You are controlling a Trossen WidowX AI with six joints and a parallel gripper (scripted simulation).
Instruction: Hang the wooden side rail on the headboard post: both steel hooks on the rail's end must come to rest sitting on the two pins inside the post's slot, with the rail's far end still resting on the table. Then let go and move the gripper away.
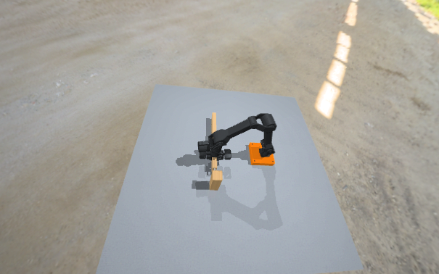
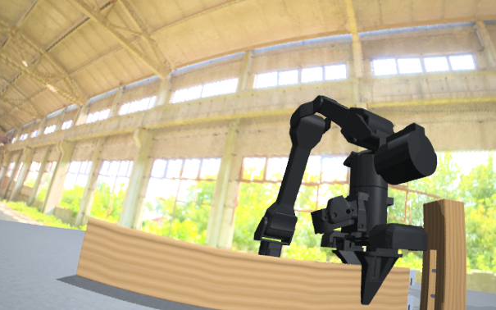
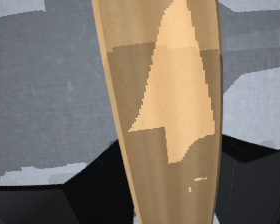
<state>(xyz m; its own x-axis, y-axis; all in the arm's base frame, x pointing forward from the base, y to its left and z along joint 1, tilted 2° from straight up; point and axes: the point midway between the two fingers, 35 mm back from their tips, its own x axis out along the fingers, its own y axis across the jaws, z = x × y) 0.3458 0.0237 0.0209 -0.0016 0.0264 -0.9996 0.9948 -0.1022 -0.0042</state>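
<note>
My gripper tip is 2 cm short of the headboard post, 16 cm to the right of it and 6 cm below it.
</note>
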